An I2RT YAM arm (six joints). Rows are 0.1 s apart.
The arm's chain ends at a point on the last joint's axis. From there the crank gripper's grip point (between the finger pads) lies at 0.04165 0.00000 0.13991 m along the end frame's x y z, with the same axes.
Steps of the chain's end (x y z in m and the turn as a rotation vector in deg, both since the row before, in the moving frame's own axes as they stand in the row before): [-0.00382 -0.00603 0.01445 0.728 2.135 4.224]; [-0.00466 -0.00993 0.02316 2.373 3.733 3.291]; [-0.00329 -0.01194 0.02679 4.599 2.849 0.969]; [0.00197 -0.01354 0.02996 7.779 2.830 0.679]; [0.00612 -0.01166 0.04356 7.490 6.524 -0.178]
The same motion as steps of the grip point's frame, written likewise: [0.00131 -0.00454 0.01281 0.728 2.135 4.224]; [0.00445 -0.01301 0.02008 2.373 3.733 3.291]; [0.00369 -0.02231 0.02413 4.599 2.849 0.969]; [0.00892 -0.03180 0.02649 7.779 2.830 0.679]; [0.02167 -0.02970 0.03674 7.490 6.524 -0.178]
